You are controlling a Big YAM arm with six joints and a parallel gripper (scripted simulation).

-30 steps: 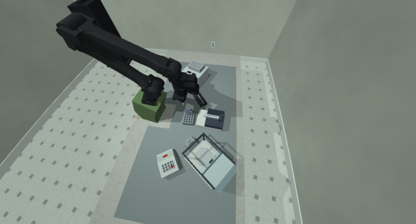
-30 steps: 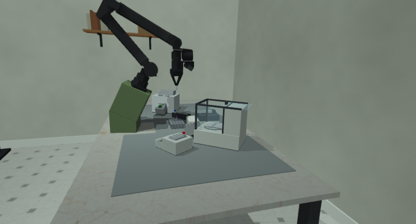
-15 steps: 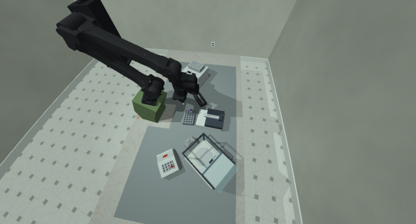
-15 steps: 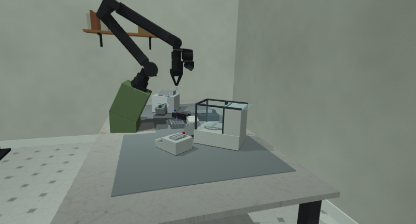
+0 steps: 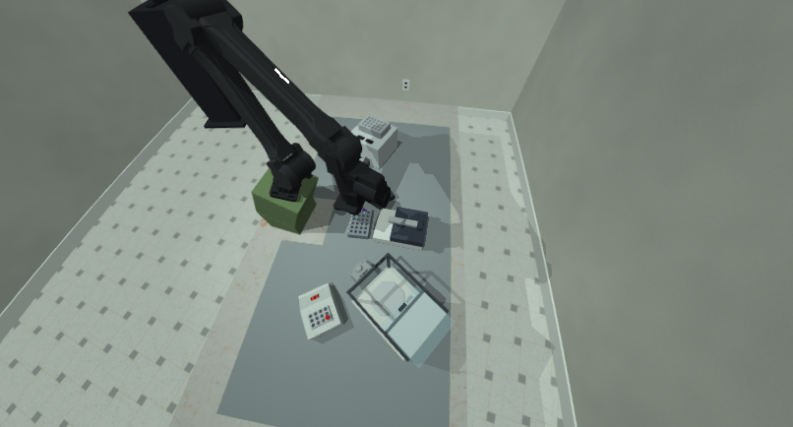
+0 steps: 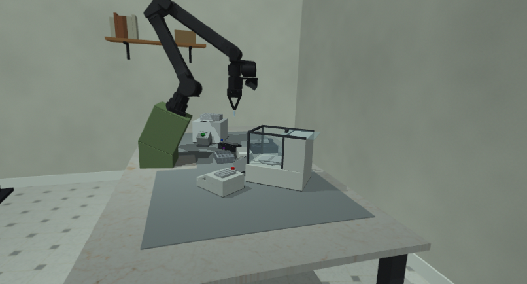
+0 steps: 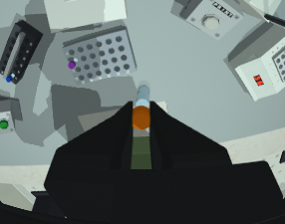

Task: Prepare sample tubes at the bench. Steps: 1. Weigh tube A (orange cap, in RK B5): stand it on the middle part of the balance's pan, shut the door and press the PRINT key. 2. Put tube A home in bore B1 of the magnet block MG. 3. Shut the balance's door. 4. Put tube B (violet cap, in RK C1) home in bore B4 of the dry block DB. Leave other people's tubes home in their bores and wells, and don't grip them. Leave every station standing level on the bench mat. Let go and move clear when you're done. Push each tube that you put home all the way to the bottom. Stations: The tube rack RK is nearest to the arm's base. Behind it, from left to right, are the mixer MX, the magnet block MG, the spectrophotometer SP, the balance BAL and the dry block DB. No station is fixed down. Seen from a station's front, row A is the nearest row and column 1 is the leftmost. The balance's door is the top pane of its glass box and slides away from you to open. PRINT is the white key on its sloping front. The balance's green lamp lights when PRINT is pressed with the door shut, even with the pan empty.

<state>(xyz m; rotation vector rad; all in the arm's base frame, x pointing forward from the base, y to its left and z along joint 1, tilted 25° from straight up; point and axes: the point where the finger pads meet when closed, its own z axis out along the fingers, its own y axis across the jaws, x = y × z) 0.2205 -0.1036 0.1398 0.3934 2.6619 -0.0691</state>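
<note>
My gripper is now 22 cm to the left of the balance pan, 20 cm above it and 10 cm short of it. Round my hand: spectrophotometer SP: 21 cm below, 15 cm ahead, 6 cm to the left; tube B: 25 cm below, 14 cm to the left, 1 cm behind; tube rack RK: 26 cm below, 9 cm to the left, 3 cm behind.
</note>
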